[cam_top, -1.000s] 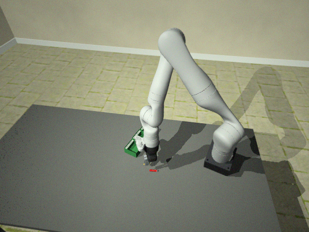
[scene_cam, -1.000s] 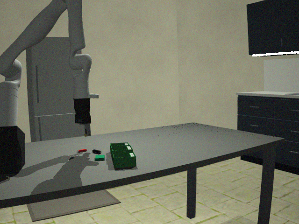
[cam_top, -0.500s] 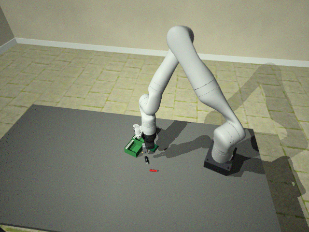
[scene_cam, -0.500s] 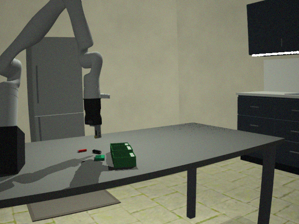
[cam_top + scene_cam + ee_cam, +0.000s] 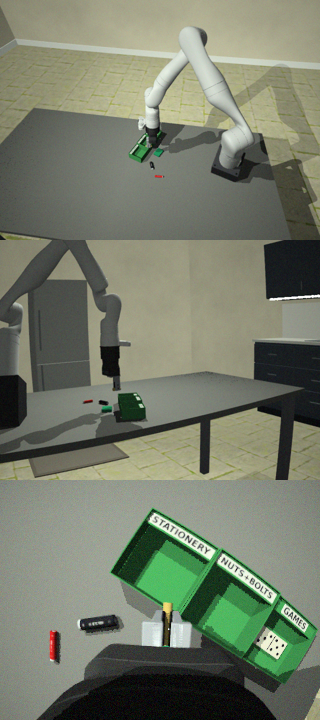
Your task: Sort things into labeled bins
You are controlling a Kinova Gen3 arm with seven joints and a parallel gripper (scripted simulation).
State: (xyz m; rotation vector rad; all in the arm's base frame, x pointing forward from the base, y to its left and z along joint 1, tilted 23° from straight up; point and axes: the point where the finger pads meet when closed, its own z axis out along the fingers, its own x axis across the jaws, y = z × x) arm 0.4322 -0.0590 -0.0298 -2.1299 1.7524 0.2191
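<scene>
Now: the green three-compartment bin 30 mm ahead of my hand, 60 mm to the right of it and 70 mm below it. Also, from my hand: green block: 50 mm behind, 20 mm to the right, 80 mm below; black battery: 30 mm behind, 80 mm to the left, 80 mm below; brass bolt: 10 mm behind, 10 mm below.
</scene>
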